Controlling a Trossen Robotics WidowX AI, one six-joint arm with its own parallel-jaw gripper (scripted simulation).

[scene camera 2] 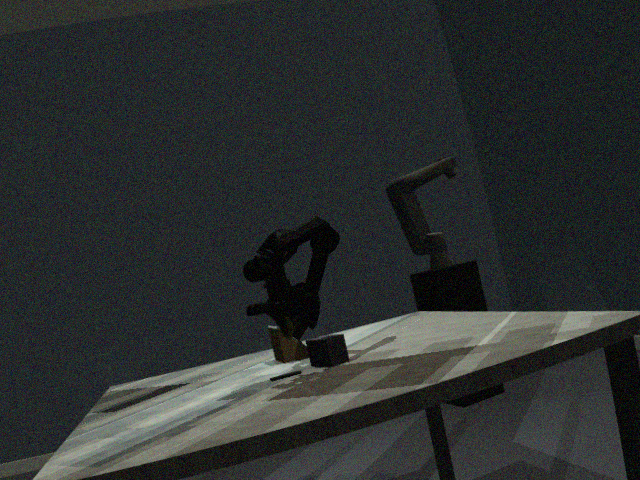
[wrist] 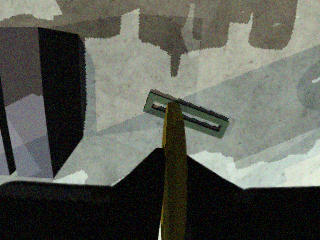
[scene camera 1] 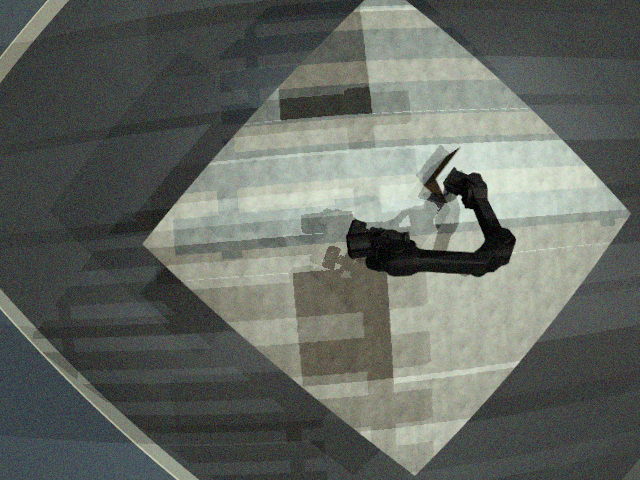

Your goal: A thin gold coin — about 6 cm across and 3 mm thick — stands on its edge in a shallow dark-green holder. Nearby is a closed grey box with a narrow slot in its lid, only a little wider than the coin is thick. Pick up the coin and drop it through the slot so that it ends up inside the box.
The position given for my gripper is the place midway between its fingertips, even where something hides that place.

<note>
My gripper (scene camera 2: 287,335) carries a gold coin.
My gripper is seen too in the wrist view (wrist: 165,156).
</note>
